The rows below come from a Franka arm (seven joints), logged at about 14 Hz.
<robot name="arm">
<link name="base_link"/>
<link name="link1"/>
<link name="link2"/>
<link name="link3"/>
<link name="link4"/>
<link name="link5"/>
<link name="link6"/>
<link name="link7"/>
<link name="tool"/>
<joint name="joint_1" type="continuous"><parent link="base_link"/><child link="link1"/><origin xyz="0 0 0.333"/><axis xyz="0 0 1"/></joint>
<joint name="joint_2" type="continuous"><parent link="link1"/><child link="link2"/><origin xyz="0 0 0"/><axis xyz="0 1 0"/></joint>
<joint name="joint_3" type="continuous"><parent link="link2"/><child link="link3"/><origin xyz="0 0 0.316"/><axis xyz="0 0 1"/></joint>
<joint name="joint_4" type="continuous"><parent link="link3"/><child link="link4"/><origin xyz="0.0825 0 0"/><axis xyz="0 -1 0"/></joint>
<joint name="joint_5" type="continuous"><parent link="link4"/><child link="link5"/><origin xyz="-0.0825 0 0.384"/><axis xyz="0 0 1"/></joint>
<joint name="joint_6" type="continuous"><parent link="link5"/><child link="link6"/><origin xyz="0 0 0"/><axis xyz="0 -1 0"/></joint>
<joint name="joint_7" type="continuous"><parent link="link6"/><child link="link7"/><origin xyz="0.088 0 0"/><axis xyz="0 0 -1"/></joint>
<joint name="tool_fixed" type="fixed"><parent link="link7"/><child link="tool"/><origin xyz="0 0 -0.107" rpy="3.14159 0 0"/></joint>
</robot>
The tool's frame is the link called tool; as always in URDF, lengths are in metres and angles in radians. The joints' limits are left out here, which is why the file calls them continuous.
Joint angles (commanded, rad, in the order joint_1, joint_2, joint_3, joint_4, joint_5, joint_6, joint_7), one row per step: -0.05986 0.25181 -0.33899 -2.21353 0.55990 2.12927 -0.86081; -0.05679 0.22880 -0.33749 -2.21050 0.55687 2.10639 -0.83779; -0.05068 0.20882 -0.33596 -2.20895 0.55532 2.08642 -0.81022; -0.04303 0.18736 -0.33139 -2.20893 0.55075 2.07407 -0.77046; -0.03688 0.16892 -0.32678 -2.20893 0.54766 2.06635 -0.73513; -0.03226 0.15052 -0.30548 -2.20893 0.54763 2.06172 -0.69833; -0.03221 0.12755 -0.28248 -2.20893 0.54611 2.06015 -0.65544; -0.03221 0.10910 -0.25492 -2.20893 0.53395 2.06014 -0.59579; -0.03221 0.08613 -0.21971 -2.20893 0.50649 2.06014 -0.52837
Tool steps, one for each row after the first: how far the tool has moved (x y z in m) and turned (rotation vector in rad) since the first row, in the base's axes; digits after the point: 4 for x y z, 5 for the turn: 0.0017 0.0041 0.0115 0.01095 0.00015 -0.00733; 0.0032 0.0096 0.0210 0.02102 0.00470 -0.01735; 0.0053 0.0166 0.0310 0.02434 0.01069 -0.03360; 0.0071 0.0226 0.0397 0.02583 0.01430 -0.04971; 0.0113 0.0358 0.0482 0.02978 0.01592 -0.05518; 0.0150 0.0474 0.0593 0.03048 0.01396 -0.06874; 0.0184 0.0607 0.0680 0.02203 0.02509 -0.08625; 0.0217 0.0773 0.0789 0.00159 0.03700 -0.09348
